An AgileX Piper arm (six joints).
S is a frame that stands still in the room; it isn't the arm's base.
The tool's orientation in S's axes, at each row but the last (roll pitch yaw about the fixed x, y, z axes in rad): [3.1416 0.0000 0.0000]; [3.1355 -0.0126 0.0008]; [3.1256 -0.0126 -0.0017]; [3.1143 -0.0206 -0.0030]
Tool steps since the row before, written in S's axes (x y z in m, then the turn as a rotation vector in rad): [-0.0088 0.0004 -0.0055 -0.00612 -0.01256 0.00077]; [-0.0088 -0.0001 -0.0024 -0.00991 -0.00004 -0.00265]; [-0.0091 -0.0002 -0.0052 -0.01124 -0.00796 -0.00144]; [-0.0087 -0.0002 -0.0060 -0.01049 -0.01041 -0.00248]
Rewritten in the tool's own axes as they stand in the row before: [-0.0088 -0.0004 0.0055 -0.00612 0.01256 -0.00077]; [-0.0088 0.0001 0.0023 -0.00994 0.00002 0.00253]; [-0.0092 0.0001 0.0051 -0.01124 0.00796 0.00143]; [-0.0088 0.0001 0.0058 -0.01051 0.01038 0.00255]
